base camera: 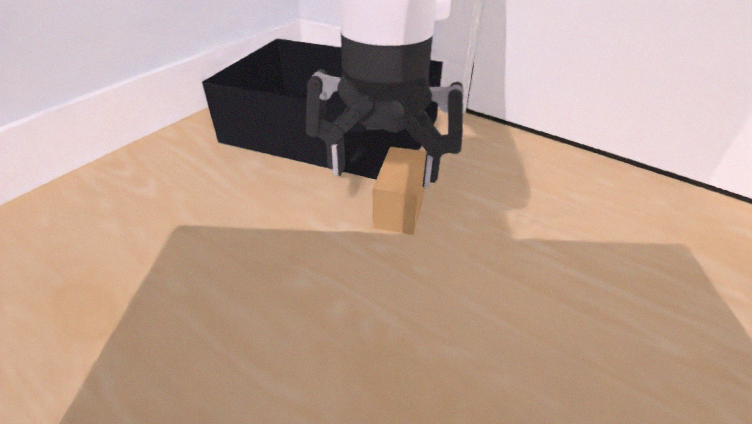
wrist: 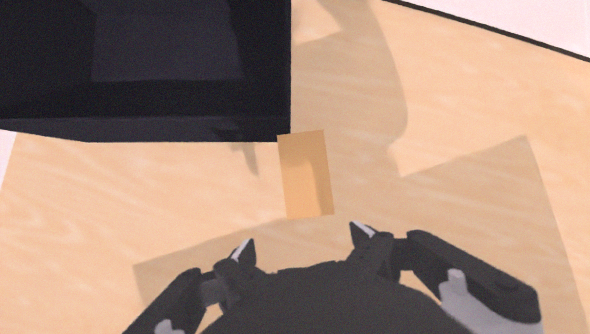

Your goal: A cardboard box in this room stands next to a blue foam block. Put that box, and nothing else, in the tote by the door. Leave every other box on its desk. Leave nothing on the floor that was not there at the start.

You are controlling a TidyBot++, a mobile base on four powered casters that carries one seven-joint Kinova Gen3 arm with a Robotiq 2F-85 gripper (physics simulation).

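Places are measured from the arm's base along level axes (x ahead, y left, z up), in millimetres.
Pixels of known places: gripper, fingertip midpoint: (base camera: 382, 177) (wrist: 303, 240).
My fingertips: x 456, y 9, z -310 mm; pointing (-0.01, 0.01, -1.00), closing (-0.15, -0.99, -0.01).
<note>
For each thing: its top centre in the pictures, then the offset to it from my fingertips. Level surfaces: height alone.
- plain brown cardboard box, middle of its top: (wrist: 305, 174) (base camera: 402, 169) 54 mm ahead, 22 mm right, 26 mm down
- black tote, middle of its top: (wrist: 119, 9) (base camera: 327, 70) 244 mm ahead, 91 mm left, 14 mm up
- wooden floor, its level: 87 mm down
A plain brown cardboard box (base camera: 392, 208) (wrist: 301, 180) lies on the floor at the near right corner of the black tote (base camera: 263, 123) (wrist: 150, 130). Its far end is against or very close to that corner; I cannot tell if they touch. My gripper (base camera: 383, 179) (wrist: 303, 240) is open with nothing between its fingers. It is above the floor. In the base camera view its right finger overlaps the box's right edge. In the wrist view both fingertips show below the box's near end. The blue foam block does not show in either view.
A pale wall with a white baseboard (base camera: 105, 123) runs along the left, behind the tote. A white upright panel (base camera: 621, 79) with a dark line along its foot stands at the right. Shadows lie across the wooden floor (base camera: 368, 326) (wrist: 125, 185).
</note>
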